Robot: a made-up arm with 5 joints. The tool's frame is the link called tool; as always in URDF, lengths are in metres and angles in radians. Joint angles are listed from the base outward.
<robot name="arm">
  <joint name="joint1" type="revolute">
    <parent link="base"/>
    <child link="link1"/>
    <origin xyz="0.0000 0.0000 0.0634"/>
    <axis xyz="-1 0 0"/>
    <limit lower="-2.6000" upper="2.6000"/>
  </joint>
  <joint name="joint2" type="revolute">
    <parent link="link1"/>
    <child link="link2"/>
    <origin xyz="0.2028 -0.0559 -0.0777"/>
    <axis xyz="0 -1 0"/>
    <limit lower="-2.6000" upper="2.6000"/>
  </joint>
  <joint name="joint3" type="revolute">
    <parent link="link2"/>
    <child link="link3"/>
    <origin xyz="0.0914 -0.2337 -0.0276"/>
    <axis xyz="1 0 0"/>
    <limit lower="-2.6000" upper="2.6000"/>
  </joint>
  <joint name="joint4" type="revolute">
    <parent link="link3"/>
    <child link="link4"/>
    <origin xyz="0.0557 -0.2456 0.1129"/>
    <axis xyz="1 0 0"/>
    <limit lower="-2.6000" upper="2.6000"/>
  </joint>
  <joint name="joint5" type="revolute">
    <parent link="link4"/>
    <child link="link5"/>
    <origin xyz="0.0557 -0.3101 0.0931"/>
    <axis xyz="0 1 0"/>
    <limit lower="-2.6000" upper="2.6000"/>
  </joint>
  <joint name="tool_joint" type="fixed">
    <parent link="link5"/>
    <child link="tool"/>
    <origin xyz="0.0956 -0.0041 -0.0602"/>
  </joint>
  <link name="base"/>
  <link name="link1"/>
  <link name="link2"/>
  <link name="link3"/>
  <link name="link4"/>
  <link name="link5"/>
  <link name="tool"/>
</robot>
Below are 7 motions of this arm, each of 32 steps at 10 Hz.
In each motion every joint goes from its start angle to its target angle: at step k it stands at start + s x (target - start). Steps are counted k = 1, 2, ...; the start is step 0. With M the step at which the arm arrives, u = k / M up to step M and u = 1 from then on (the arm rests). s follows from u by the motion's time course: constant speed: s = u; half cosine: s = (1 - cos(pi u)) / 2; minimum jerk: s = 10 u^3 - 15 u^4 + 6 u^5.
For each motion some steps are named. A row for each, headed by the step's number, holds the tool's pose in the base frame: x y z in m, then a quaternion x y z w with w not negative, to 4 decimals.
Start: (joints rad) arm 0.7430 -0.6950 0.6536 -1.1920 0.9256
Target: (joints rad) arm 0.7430 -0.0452 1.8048 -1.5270 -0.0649
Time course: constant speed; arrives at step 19
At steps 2, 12, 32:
2: 0.3856 -0.7545 0.4755 -0.4731 0.5935 -0.2546 0.5992
12: 0.4026 -0.8166 0.2991 -0.3583 0.2685 -0.1047 0.8880
32: 0.4892 -0.7750 0.1885 -0.2307 -0.0119 -0.0036 0.9729

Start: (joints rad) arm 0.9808 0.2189 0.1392 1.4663 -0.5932
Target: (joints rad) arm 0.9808 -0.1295 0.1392 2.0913 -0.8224
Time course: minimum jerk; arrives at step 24
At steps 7, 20, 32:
7: 0.5593 -0.5842 0.4034 0.3587 -0.3061 -0.0317 0.8813
20: 0.4808 -0.5768 0.2295 0.5048 -0.3244 -0.2814 0.7488
32: 0.4769 -0.5747 0.2231 0.5092 -0.3256 -0.2926 0.7410

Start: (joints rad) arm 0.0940 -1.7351 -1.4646 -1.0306 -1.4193
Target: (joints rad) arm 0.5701 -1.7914 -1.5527 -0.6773 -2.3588
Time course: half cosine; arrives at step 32
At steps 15, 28, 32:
15: 0.4508 0.0538 -0.3365 0.1524 0.1236 0.8946 0.4016
28: 0.4956 -0.0250 -0.3071 0.2895 0.1064 0.7973 0.5187
32: 0.4995 -0.0313 -0.3039 0.2975 0.1028 0.7891 0.5275

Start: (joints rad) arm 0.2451 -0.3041 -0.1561 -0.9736 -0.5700
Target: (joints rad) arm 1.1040 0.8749 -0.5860 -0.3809 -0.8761
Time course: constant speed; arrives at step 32
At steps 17, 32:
17: 0.3433 -0.0912 0.7862 -0.7155 -0.3749 0.2453 0.5360
32: -0.0078 0.2215 0.7404 -0.6932 -0.5787 0.3568 0.2392

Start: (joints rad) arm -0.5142 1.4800 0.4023 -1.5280 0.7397
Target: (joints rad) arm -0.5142 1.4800 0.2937 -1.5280 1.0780
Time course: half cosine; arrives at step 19
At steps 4, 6, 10, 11, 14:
4: -0.0366 -0.7011 -0.1328 -0.0222 -0.1575 -0.5444 0.8236
6: -0.0421 -0.6966 -0.1349 -0.0141 -0.1382 -0.5493 0.8240
10: -0.0565 -0.6837 -0.1399 0.0079 -0.0883 -0.5615 0.8227
11: -0.0602 -0.6802 -0.1410 0.0138 -0.0755 -0.5645 0.8219
14: -0.0703 -0.6702 -0.1439 0.0298 -0.0416 -0.5721 0.8186

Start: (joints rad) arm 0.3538 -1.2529 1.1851 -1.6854 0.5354
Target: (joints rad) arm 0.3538 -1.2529 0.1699 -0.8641 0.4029
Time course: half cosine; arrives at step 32
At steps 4, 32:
4: 0.2269 -0.8410 0.0137 -0.3382 0.7570 -0.0452 0.5572
32: 0.5175 -0.8315 0.0983 -0.4170 0.7065 0.0162 0.5716

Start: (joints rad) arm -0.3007 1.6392 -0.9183 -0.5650 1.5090
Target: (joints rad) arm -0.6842 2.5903 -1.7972 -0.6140 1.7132
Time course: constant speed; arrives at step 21
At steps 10, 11, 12, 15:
10: -0.3281 -0.0101 -0.1927 0.3517 0.0554 -0.7990 0.4845
11: -0.3140 0.0259 -0.1990 0.3757 0.0590 -0.8050 0.4555
12: -0.2982 0.0610 -0.2028 0.3994 0.0632 -0.8095 0.4257
15: -0.2428 0.1590 -0.1995 0.4684 0.0786 -0.8149 0.3323

